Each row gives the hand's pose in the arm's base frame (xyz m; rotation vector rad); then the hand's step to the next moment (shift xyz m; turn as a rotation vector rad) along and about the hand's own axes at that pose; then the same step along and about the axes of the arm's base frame.
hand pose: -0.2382 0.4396 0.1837 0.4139 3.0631 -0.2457
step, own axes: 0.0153 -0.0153 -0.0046 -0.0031 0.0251 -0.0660
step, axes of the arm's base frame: -0.0189 -0.0098 0.0059 0.0084 0.0338 0.0615
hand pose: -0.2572 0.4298 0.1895 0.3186 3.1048 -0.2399
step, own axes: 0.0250 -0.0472 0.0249 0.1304 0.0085 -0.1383
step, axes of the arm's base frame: -0.0342 -0.0445 -0.0182 -0.1254 0.0556 0.1319
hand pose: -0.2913 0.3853 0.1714 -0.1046 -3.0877 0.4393
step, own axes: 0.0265 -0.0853 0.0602 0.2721 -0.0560 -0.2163
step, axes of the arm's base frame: -0.0337 -0.0966 -0.0337 -0.2684 0.0253 0.2264
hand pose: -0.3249 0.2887 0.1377 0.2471 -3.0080 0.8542
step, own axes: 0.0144 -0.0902 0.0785 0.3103 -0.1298 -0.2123
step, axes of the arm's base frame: 0.0025 -0.1189 -0.0191 -0.2948 -0.0444 0.2633
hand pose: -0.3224 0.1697 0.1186 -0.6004 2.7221 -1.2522
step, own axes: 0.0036 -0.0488 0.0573 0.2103 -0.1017 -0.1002
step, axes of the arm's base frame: 0.0256 -0.0709 -0.0012 -0.1851 -0.0693 0.1598
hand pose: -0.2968 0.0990 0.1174 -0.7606 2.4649 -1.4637
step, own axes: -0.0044 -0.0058 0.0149 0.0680 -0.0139 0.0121
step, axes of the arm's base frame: 0.0116 -0.0115 -0.0030 -0.0486 -0.0493 0.0131
